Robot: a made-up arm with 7 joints. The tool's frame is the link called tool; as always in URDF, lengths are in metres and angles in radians. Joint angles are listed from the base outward. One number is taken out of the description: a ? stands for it. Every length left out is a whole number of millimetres.
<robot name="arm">
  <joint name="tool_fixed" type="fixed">
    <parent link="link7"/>
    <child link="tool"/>
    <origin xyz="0 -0.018 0.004" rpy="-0.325 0.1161 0.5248"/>
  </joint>
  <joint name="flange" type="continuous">
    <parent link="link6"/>
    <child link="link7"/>
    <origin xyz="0.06 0 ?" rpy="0 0 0"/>
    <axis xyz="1 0 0"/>
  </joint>
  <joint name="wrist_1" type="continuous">
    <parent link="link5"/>
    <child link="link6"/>
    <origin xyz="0.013 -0.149 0" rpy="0 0 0"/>
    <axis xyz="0 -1 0"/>
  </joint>
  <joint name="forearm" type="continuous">
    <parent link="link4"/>
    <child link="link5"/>
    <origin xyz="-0.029 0 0.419" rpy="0 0 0"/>
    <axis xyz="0 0 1"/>
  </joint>
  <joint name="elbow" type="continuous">
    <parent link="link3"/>
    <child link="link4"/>
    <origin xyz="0.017 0.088 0" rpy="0 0 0"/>
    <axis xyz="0 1 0"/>
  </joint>
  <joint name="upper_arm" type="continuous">
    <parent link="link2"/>
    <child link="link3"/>
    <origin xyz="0.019 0 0.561" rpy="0 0 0"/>
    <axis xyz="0 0 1"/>
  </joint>
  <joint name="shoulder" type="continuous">
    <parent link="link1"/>
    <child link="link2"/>
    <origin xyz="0.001 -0.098 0" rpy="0 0 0"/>
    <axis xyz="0 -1 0"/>
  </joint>
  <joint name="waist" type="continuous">
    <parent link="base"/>
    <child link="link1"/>
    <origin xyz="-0.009 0.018 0.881" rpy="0 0 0"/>
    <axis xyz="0 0 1"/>
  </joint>
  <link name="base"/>
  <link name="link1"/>
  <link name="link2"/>
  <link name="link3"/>
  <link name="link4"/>
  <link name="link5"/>
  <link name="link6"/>
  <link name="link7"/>
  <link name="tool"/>
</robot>
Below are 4 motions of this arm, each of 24 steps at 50 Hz.
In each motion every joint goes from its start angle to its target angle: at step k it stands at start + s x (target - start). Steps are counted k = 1, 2, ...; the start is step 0. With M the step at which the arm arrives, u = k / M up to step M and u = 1 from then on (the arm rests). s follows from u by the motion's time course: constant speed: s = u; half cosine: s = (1 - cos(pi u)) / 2; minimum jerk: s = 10 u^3 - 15 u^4 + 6 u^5.
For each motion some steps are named. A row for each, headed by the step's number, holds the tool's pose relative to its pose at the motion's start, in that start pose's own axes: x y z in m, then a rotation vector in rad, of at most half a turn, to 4 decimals.
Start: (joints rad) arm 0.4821 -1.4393 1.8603 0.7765 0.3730 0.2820 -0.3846
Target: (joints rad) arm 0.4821 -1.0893 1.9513 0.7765 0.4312 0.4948 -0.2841
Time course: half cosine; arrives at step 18
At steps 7, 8, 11, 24:
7: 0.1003 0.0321 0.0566 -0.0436 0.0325 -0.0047
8: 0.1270 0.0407 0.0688 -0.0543 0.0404 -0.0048
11: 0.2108 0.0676 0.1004 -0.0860 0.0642 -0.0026
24: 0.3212 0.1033 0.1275 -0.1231 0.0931 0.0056

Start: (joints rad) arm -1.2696 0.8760 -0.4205 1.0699 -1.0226 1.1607 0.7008
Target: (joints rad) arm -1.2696 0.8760 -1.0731 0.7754 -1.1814 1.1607 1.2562
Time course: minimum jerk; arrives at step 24
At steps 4, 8, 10, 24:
4: -0.0035 -0.0080 -0.0014 0.0099 -0.0033 -0.0279
8: -0.0227 -0.0446 -0.0071 0.0514 -0.0242 -0.1649
10: -0.0398 -0.0699 -0.0103 0.0756 -0.0455 -0.2715
24: -0.1307 -0.1481 -0.0093 0.0842 -0.1980 -0.7520

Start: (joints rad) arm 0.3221 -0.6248 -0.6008 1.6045 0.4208 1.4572 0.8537
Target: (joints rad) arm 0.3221 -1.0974 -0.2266 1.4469 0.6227 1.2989 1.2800
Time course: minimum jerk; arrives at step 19
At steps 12, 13, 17, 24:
12: 0.1778 -0.0792 -0.3086 0.4476 0.2255 -0.1652
13: 0.1887 -0.0911 -0.3452 0.4989 0.2468 -0.1963
17: 0.2064 -0.1184 -0.4263 0.6120 0.2898 -0.2734
24: 0.2071 -0.1200 -0.4309 0.6184 0.2921 -0.2781

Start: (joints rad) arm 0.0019 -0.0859 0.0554 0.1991 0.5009 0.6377 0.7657
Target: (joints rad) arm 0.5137 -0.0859 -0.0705 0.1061 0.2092 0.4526 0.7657
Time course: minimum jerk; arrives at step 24
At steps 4, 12, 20, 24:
4: 0.0035 0.0015 -0.0019 0.0017 0.0076 0.0026
12: 0.0442 0.0255 -0.0254 0.0206 0.1001 0.0366
20: 0.0749 0.0546 -0.0463 0.0365 0.1791 0.0697
24: 0.0768 0.0570 -0.0477 0.0376 0.1846 0.0721

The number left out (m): 0.169
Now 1 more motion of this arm.
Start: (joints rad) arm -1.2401 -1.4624 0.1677 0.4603 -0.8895 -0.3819 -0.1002
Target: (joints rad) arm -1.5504 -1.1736 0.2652 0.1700 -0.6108 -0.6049 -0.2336
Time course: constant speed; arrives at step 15
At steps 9, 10, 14, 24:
9: -0.0657 -0.1829 -0.2602 0.0368 -0.2604 0.3021
10: -0.0688 -0.1997 -0.2914 0.0369 -0.2916 0.3307
14: -0.0737 -0.2583 -0.4192 0.0303 -0.4199 0.4323
24: -0.0733 -0.2707 -0.4517 0.0269 -0.4528 0.4543

